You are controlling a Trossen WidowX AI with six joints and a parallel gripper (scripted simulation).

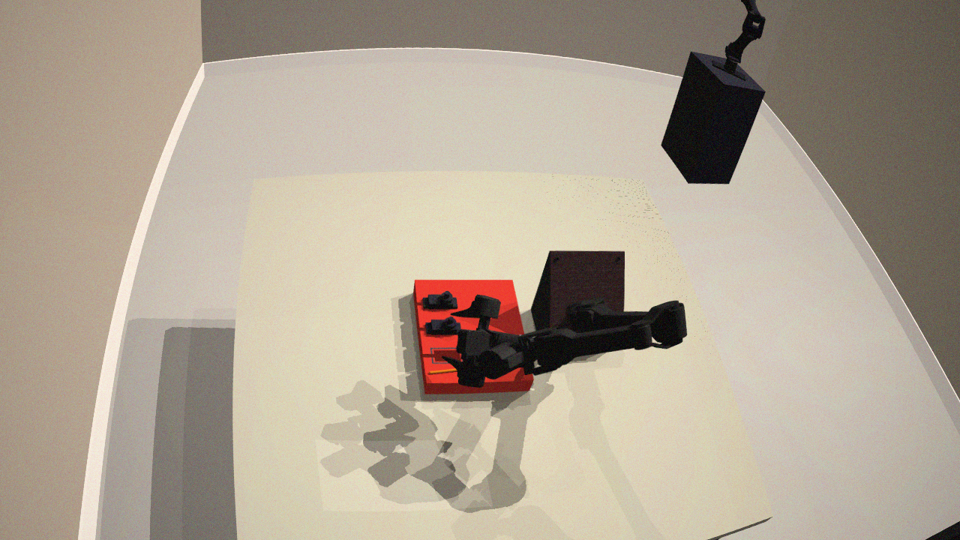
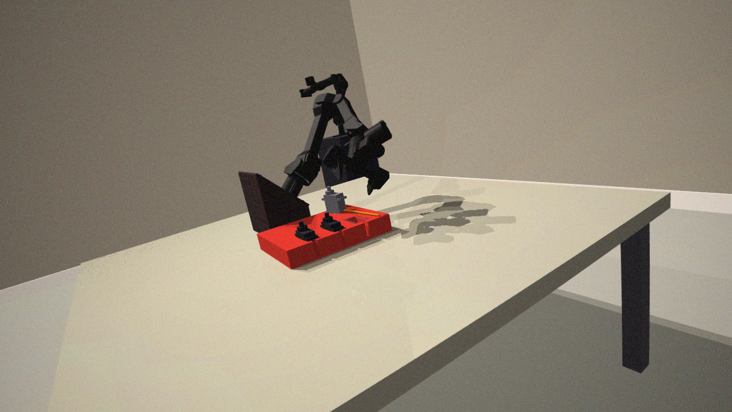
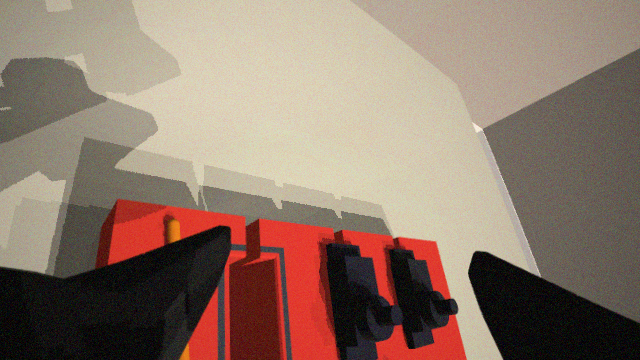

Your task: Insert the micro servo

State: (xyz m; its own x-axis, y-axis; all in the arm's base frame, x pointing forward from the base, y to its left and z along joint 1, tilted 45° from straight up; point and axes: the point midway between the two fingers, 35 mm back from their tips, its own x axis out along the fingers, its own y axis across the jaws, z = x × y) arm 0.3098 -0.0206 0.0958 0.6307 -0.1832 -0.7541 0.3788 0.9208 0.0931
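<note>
Right now my gripper tip is 130 mm past the red deck, 110 mm above it and 70 mm to the left of it.
</note>
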